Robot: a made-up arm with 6 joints.
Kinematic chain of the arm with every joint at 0, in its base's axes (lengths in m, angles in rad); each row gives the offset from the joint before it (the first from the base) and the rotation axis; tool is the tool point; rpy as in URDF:
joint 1: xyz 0 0 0.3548 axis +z
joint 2: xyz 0 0 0 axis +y
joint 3: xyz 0.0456 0 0.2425 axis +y
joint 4: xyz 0.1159 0 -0.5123 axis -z
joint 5: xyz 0 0 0 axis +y
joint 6: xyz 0.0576 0 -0.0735 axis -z
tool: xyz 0 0 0 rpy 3.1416 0 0
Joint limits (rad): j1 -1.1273..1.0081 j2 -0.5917..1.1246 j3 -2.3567..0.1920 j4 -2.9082..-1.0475 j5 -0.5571..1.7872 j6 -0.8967..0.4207
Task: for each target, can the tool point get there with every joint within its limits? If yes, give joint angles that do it. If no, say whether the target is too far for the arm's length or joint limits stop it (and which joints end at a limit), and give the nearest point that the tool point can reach.
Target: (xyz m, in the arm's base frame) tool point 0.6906 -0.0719 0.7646
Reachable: yes | joints -0.1416 0.3369 -2.0940 -2.4045 0.2324 -0.7128
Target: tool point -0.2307 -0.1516 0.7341
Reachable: no: joint limits stop it (at a limit: joint 1, joint 2, joint 5) | nearest point 0.0450 -0.2824 1.0007 | short by 0.405 m
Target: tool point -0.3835 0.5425 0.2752
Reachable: no: joint limits stop it (at a limit: joint 2, joint 3, joint 4) | nearest point -0.1843 0.2607 0.1965 | short by 0.354 m
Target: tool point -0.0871 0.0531 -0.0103
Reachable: yes | joints 0.2609 0.7147 -0.0036 -1.2748 -0.3071 0.0620
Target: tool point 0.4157 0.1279 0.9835
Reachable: yes | joints 0.3990 -0.3323 -1.6752 -2.2382 1.3013 -0.1103
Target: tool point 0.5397 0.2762 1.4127
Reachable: no: too far | nearest point 0.3777 0.1933 1.0951 | short by 0.366 m
